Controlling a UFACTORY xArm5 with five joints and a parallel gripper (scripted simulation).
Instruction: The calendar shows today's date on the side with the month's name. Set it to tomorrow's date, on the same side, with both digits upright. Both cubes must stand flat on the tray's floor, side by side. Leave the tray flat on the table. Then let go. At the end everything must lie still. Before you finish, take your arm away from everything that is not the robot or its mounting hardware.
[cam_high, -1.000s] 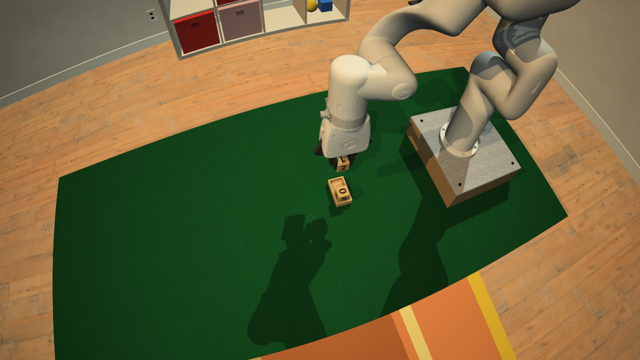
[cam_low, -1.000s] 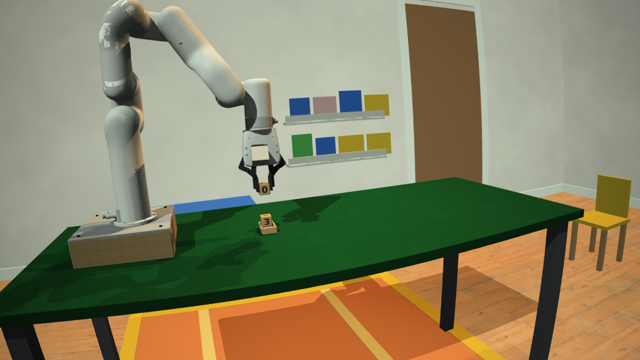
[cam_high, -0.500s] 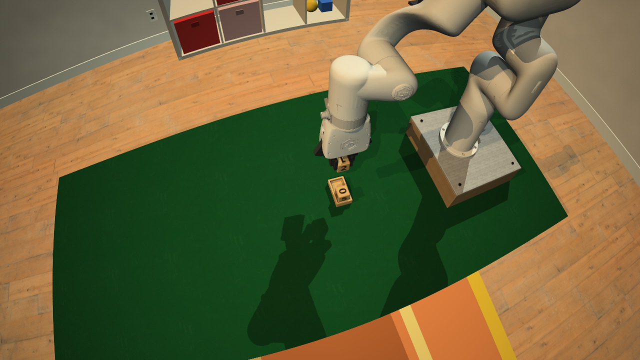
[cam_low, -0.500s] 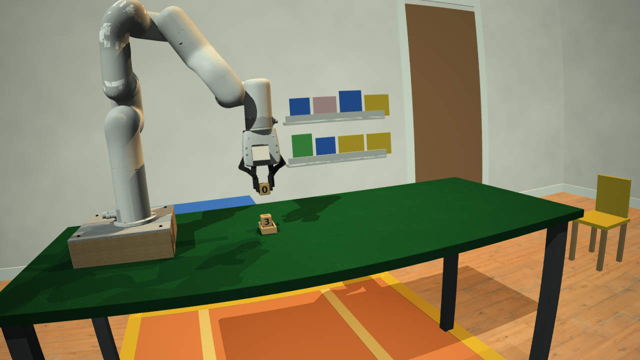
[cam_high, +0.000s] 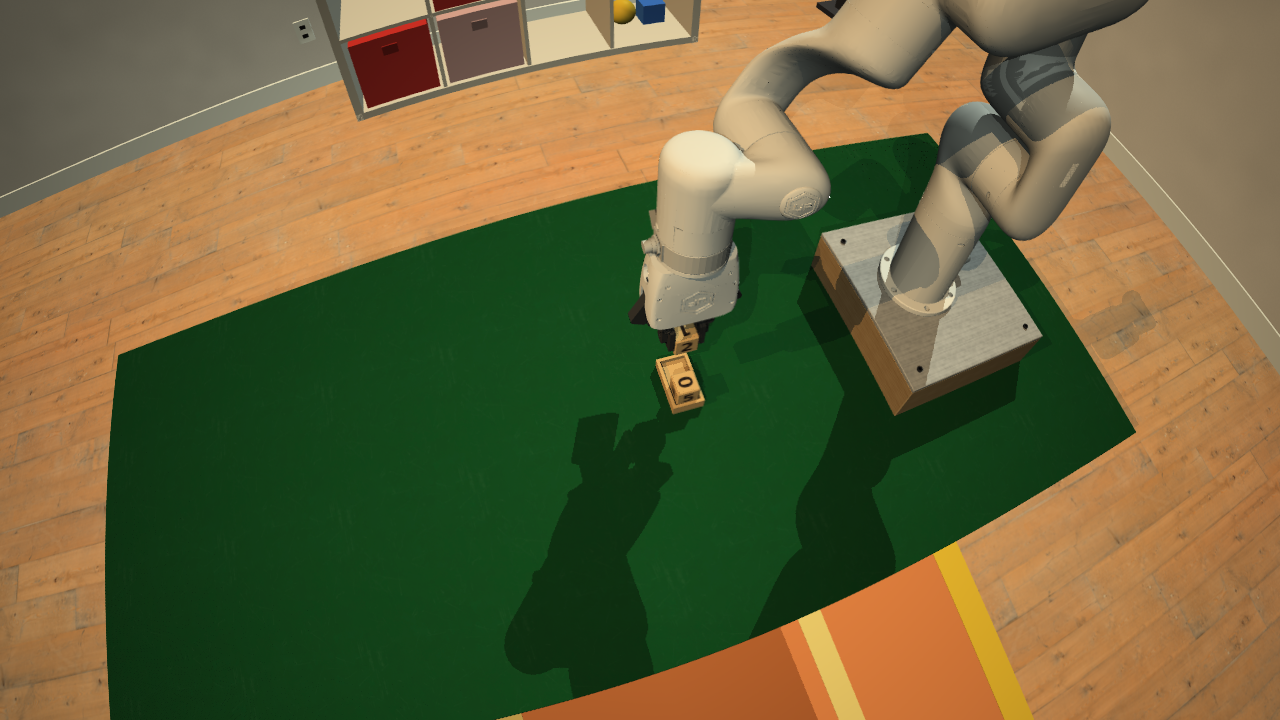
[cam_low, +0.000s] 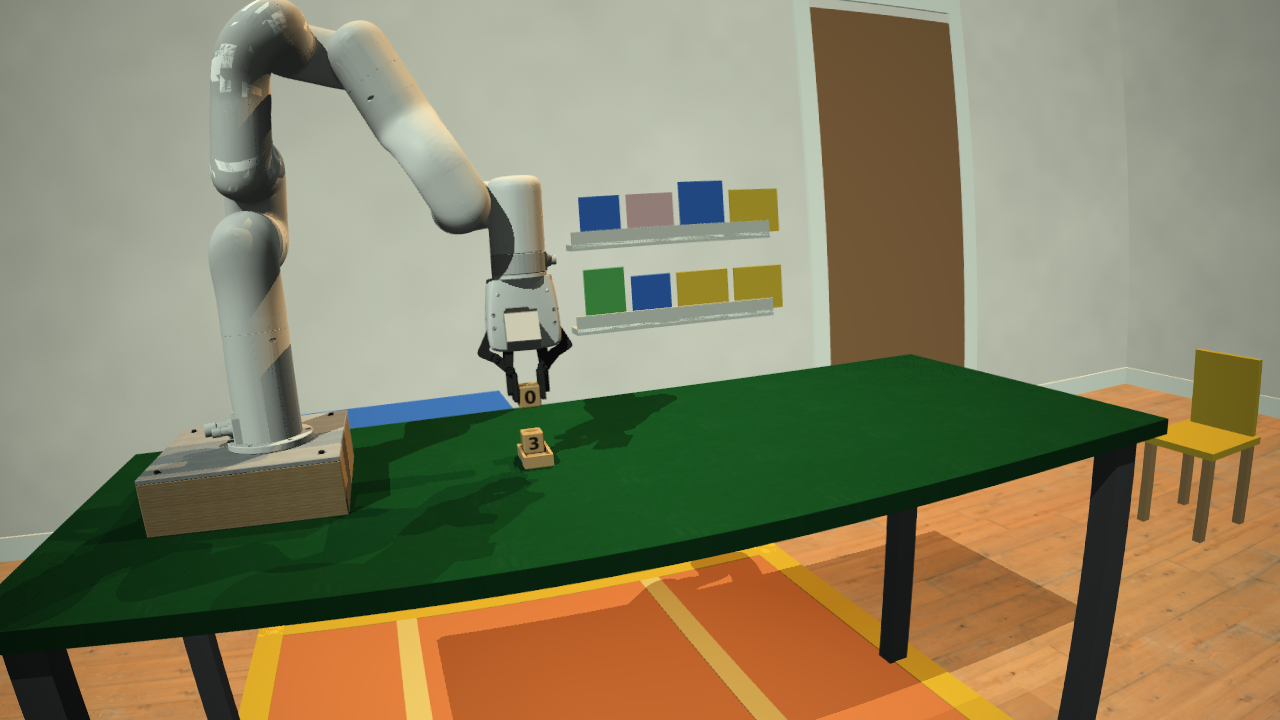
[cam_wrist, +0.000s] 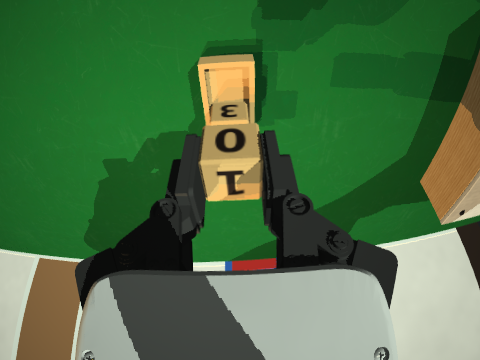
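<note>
Right now my hand is 10 mm short of the date cube, 30 mm to the right of it and 90 mm above it. Also, from my hand: wooden tray (20 mm to the left, 110 mm below).
</note>
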